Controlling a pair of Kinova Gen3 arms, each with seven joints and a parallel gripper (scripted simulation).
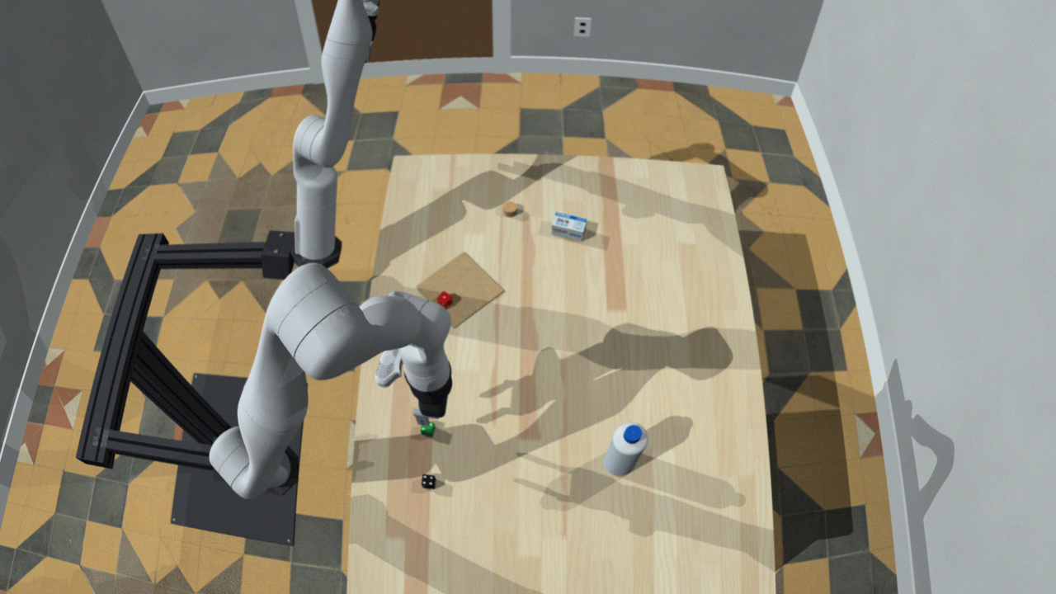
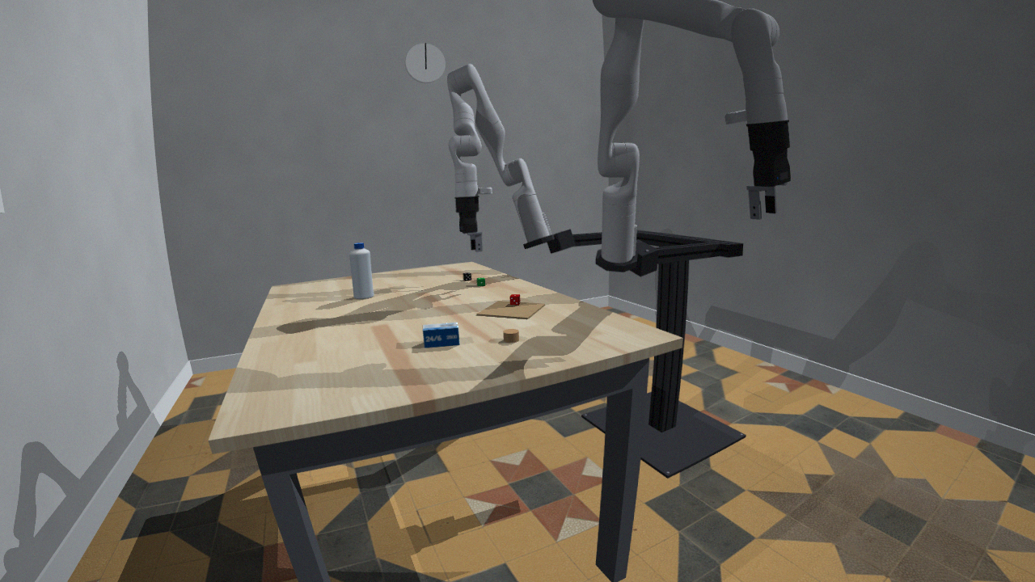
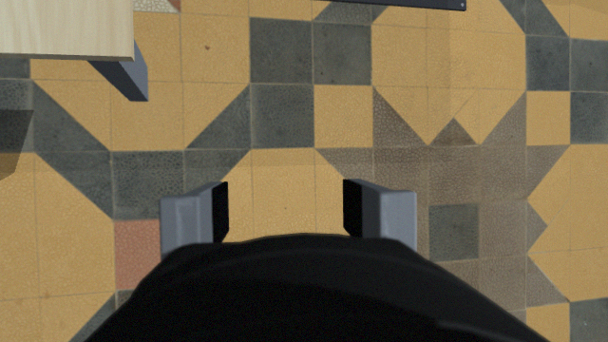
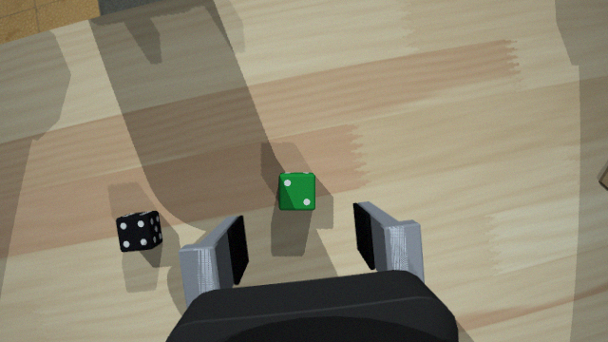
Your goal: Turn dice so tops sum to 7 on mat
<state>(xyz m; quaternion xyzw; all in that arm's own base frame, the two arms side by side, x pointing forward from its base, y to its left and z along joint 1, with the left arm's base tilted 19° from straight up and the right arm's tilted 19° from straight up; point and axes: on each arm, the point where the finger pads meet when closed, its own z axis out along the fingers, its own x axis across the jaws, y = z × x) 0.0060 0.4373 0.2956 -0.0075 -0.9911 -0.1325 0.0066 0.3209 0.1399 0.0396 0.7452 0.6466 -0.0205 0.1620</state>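
My right hand is 10 mm past the green die and 130 mm above it. Also, from my right hand: red die (10 mm behind, 300 mm to the left, 120 mm below); brown square mat (20 mm ahead, 340 mm to the left, 140 mm below); black die (120 mm to the right, 130 mm below).
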